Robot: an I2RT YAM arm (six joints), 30 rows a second.
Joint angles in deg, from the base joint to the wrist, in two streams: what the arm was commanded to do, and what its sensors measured. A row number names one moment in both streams.
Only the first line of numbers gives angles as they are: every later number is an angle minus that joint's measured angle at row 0.
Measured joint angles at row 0:
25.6 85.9 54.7 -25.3 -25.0 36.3
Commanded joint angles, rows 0 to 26:
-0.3 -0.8 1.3 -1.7 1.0 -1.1
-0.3 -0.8 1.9 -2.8 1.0 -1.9
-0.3 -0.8 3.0 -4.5 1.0 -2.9
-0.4 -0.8 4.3 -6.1 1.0 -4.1
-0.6 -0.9 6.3 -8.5 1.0 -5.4
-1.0 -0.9 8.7 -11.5 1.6 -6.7
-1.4 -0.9 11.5 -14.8 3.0 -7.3
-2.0 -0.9 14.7 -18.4 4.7 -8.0
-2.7 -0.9 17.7 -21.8 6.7 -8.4
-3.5 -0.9 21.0 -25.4 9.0 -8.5
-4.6 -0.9 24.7 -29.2 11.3 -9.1
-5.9 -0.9 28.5 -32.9 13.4 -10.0
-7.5 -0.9 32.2 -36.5 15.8 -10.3
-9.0 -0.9 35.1 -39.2 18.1 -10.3
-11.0 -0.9 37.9 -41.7 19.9 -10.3
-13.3 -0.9 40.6 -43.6 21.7 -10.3
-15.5 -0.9 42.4 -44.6 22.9 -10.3
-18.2 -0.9 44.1 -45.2 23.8 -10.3
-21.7 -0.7 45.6 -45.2 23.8 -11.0
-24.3 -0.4 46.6 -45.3 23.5 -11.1
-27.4 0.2 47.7 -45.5 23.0 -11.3
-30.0 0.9 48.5 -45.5 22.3 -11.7
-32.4 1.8 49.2 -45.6 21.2 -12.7
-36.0 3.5 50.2 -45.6 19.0 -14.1
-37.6 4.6 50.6 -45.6 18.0 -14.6
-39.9 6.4 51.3 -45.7 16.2 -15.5
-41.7 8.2 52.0 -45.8 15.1 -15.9
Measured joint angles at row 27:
-37.6 3.3 50.0 -45.6 18.7 -12.6
